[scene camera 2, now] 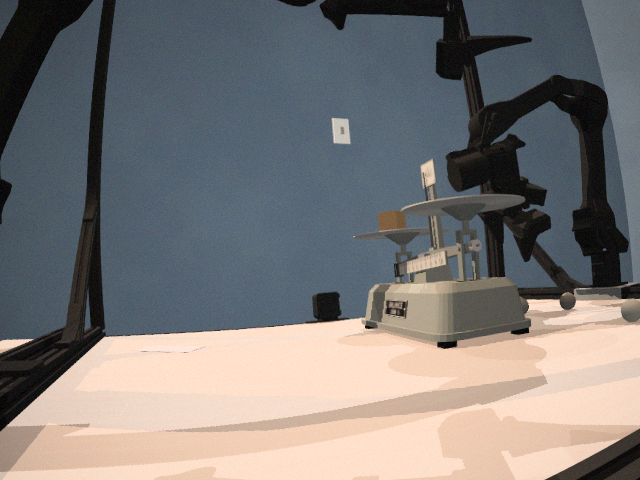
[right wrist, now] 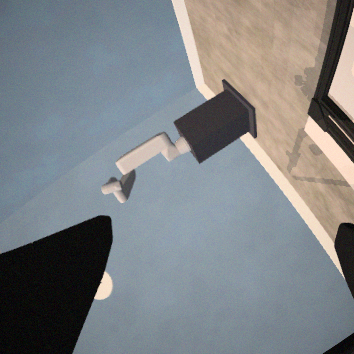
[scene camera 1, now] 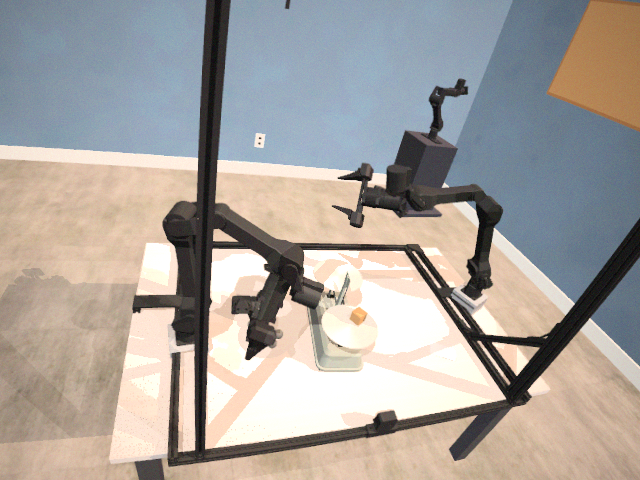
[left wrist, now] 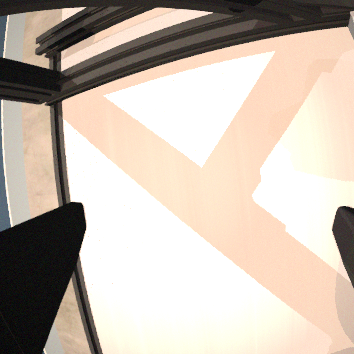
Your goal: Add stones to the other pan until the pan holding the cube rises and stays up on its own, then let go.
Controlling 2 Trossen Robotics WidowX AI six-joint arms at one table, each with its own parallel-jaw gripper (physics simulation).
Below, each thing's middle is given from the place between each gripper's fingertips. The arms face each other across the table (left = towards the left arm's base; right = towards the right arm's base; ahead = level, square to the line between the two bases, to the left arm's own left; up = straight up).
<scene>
Right now the balance scale (scene camera 2: 435,307) is 26 cm behind my right hand, 23 cm below it and 3 cm to the left of it.
Right now my left hand is 29 cm to the left of the balance scale, 9 cm short of it and 1 cm below it.
</scene>
